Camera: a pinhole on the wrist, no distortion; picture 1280 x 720 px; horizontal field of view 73.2 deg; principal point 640.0 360.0 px. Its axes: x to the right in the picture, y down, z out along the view. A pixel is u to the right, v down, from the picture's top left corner.
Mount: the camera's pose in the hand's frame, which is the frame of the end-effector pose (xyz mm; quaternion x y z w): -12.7 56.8 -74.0 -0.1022 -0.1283 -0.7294 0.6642
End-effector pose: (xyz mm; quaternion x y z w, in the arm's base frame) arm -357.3 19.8 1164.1 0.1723 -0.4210 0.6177 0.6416
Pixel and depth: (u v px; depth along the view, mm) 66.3 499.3 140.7
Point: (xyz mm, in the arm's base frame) -545.9 41.2 1137.6
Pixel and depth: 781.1 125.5 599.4
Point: -664.0 -460.0 1266.8
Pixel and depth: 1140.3 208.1 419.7
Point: -444.2 -357.0 1316.7
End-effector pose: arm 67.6 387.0 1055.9 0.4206 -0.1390 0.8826 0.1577
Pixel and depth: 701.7 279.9 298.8
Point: 192.7 174.7 1132.4
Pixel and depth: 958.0 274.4 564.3
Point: 474.6 129.6 1289.5
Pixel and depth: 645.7 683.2 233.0
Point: 83.5 228.6 1188.4
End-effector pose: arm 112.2 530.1 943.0 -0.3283 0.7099 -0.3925 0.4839
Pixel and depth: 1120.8 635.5 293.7
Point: 341.3 412.8 868.9
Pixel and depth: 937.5 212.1 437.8
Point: 505.5 561.8 850.5
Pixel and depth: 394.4 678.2 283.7
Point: 228.5 512.2 675.3
